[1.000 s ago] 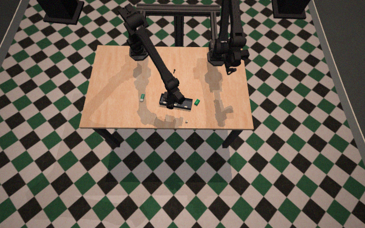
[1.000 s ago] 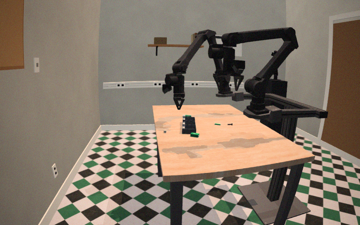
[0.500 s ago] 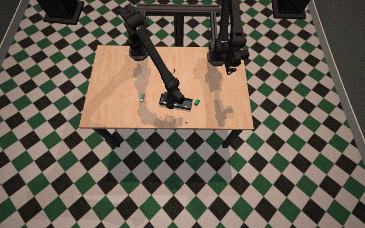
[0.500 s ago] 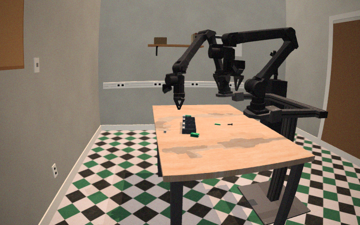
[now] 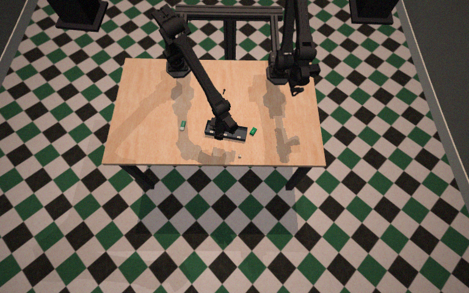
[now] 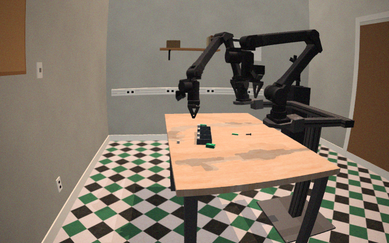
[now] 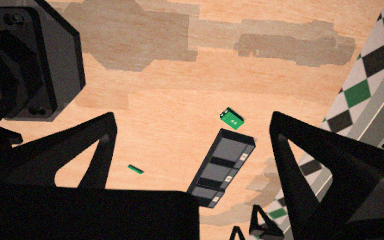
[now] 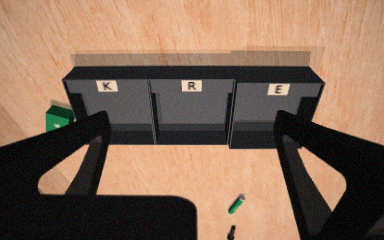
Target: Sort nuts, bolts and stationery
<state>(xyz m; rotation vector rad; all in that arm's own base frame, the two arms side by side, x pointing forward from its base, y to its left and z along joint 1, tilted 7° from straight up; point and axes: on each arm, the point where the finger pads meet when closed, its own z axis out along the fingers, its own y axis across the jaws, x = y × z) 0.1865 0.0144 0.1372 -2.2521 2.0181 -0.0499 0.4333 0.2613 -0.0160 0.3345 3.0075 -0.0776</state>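
Right now the bolt is 360 mm behind my right hand, 30 mm to the right of it and 130 mm below it. From my right hand the other things lie so: green cylinder 270 mm behind, 40 mm to the right, 130 mm below; dark bin tray 60 mm behind, 10 mm to the left, 120 mm below; green 9 V battery 90 mm behind, 180 mm to the left, 130 mm below.
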